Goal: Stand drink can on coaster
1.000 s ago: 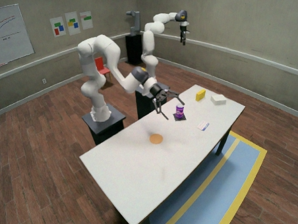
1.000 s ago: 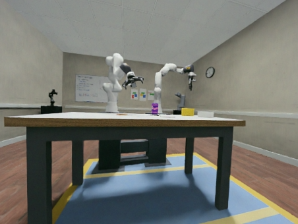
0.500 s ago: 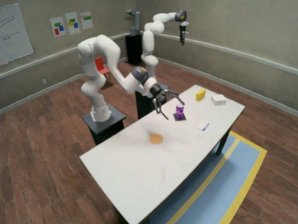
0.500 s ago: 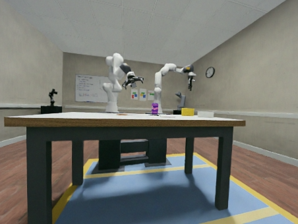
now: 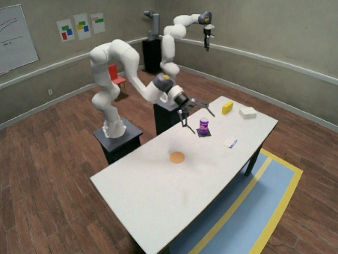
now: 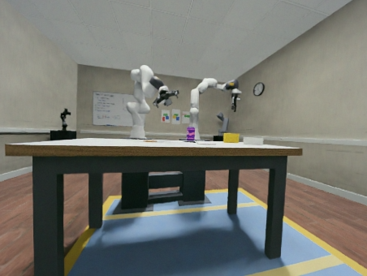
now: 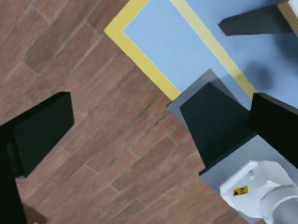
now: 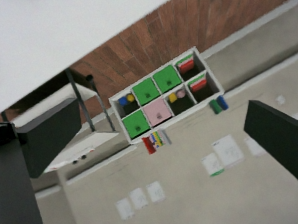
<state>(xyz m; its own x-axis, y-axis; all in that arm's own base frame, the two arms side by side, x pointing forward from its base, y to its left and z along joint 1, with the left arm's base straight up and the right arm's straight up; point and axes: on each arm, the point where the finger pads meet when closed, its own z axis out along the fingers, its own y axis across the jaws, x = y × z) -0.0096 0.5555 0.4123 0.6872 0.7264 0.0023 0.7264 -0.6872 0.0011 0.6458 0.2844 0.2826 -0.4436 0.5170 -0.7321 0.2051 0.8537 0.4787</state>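
Note:
My right hand is 220 mm to the right of the purple drink can, 220 mm above it and 130 mm past it. The rest, counted from my right hand: round cork coaster: 280 mm below, 120 mm behind, 100 mm to the right; then dark square coaster: 280 mm below, 230 mm to the left, 130 mm behind; then printed card: 280 mm below, 250 mm to the left, 90 mm ahead.

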